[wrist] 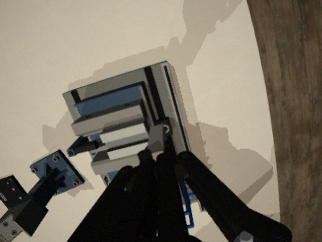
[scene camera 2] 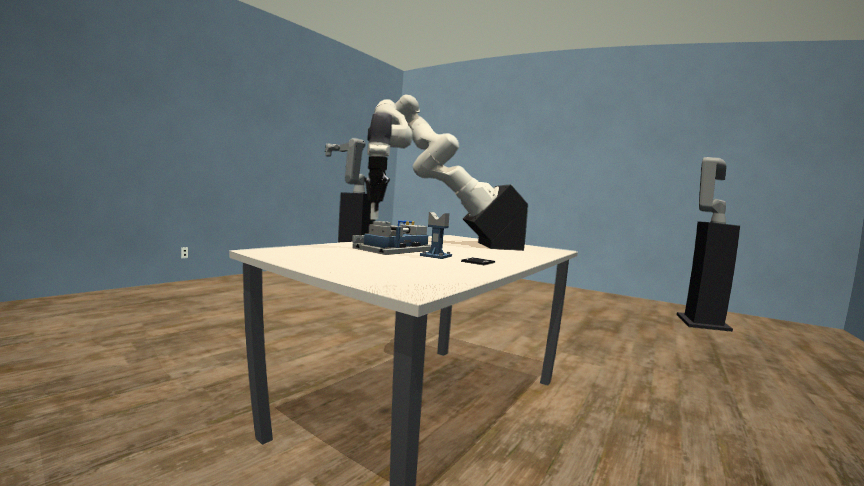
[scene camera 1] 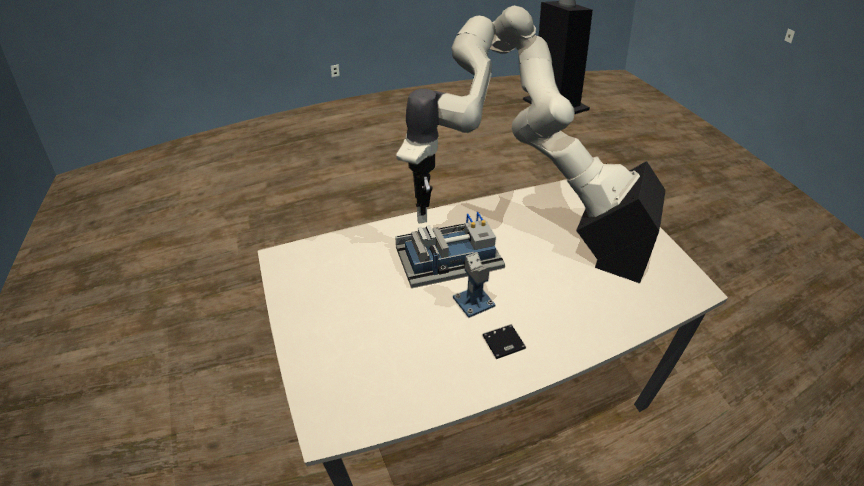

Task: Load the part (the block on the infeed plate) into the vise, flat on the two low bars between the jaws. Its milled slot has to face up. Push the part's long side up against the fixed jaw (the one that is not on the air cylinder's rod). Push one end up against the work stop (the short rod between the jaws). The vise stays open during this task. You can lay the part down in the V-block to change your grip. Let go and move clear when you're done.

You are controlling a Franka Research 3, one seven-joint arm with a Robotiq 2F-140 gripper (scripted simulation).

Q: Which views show the gripper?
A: The wrist view, scene camera 2 and scene camera 1: all of them.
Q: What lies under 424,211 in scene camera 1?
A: The gripper.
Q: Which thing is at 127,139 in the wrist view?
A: A part.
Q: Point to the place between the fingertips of the gripper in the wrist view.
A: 159,135
